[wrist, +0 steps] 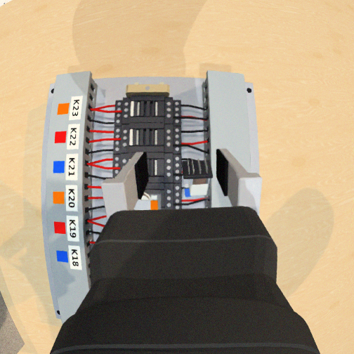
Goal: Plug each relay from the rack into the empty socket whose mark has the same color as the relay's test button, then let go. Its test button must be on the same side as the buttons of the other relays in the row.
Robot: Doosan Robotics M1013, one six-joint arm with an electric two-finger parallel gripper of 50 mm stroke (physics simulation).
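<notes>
My gripper (181, 164) is open, with a finger on each side of a loose relay. The relay (198, 176) lies tipped over between the socket row and the right duct. Its black ribbed end points to the top of the view; its pale body and blue button are nearer the gripper body. The K23 socket (145, 109), K22 socket (144, 137) and K21 socket (155, 167) show open slots; the left finger partly covers K21. A relay with an orange button (154, 204) stands in the row level with K20, partly hidden. The gripper body hides the lower sockets. The rack does not show.
The left duct (75, 87) carries labels K23 to K18 with orange, red and blue marks. The right duct (227, 110) runs under the right finger. Red and black wires join the sockets and ducts. A beige end block (148, 90) closes the row's top. The wooden table (305, 125) surrounds the panel.
</notes>
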